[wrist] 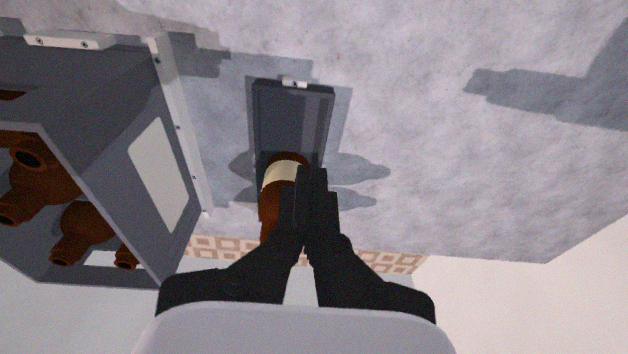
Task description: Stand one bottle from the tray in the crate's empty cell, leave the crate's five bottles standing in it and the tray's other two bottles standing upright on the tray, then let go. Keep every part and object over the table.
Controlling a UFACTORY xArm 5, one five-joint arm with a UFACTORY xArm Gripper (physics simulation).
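Note:
My gripper is shut and empty, its black fingertips together in front of the tray. A brown bottle with a cream label stands on the tray, just left of and partly hidden by the fingers. Two bottle-shaped shadows fall to the right of the tray; a second tray bottle cannot be made out behind the gripper. The grey crate is at the left, cut by the view's edge. Several brown bottles show in it, among them one bottle near its front corner. The crate's empty cell cannot be made out.
A white rail with screws runs along the crate's right side. A small white block sits at the tray's far end. A patterned strip lies past the table's edge at the bottom. A broad shadow falls on the table at the upper right.

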